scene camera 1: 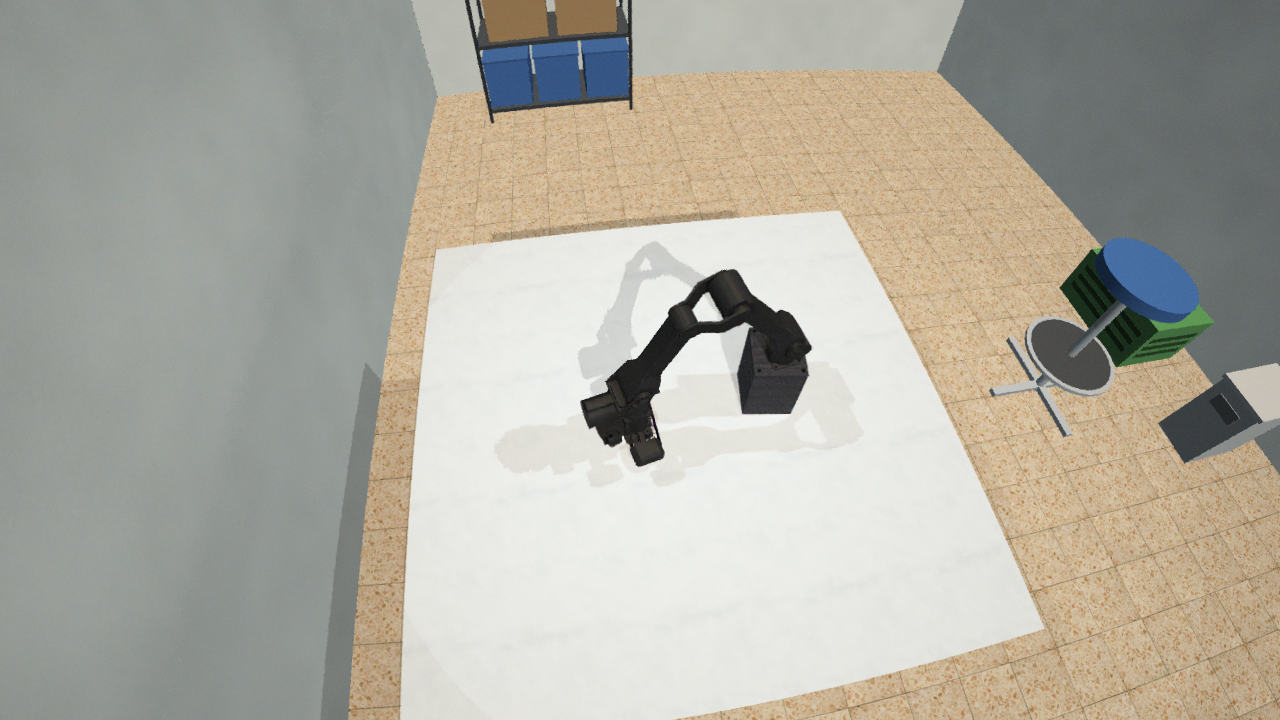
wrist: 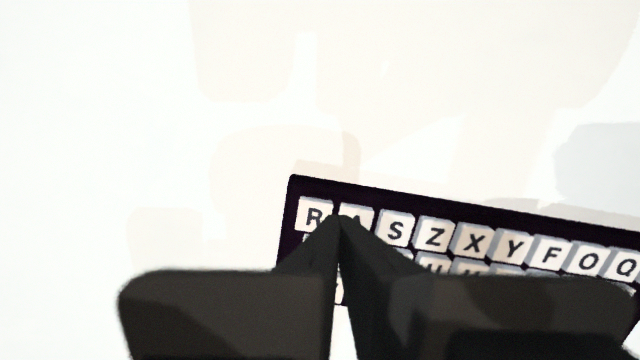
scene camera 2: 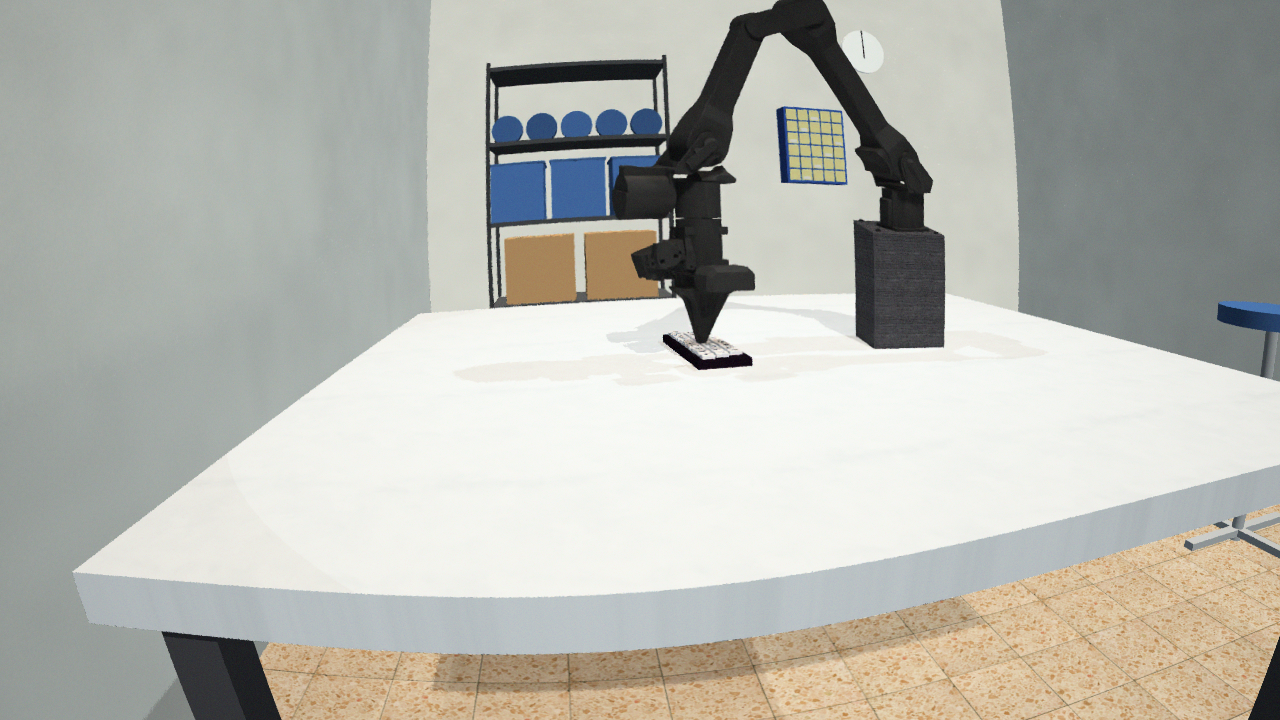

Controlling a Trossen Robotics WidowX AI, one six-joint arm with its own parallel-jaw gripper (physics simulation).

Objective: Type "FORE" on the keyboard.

Labels:
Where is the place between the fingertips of the gripper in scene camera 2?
701, 343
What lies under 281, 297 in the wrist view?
The gripper.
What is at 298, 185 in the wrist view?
A keyboard.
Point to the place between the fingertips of the gripper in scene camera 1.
At 634, 440

